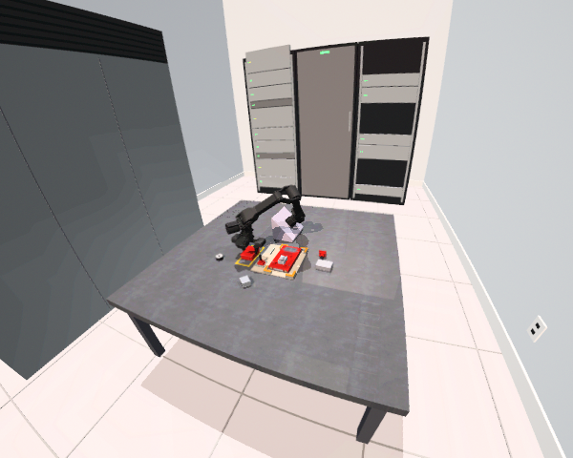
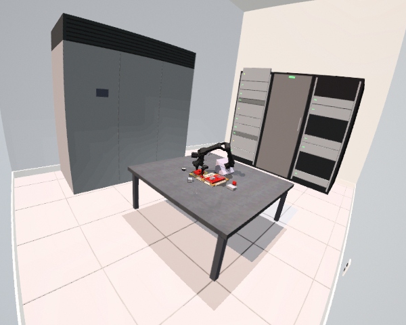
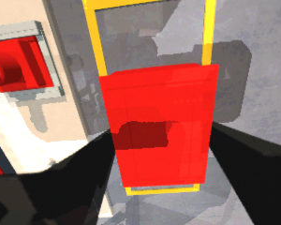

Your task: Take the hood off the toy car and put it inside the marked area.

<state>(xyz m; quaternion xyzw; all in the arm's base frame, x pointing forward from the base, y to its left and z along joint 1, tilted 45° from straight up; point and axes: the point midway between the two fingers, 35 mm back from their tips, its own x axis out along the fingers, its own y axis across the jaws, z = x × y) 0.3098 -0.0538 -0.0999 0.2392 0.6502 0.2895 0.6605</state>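
Right now my gripper tip is 1 cm below the hood. The rest, counted from my gripper tip: grey disc (15 cm to the right, 9 cm ahead).
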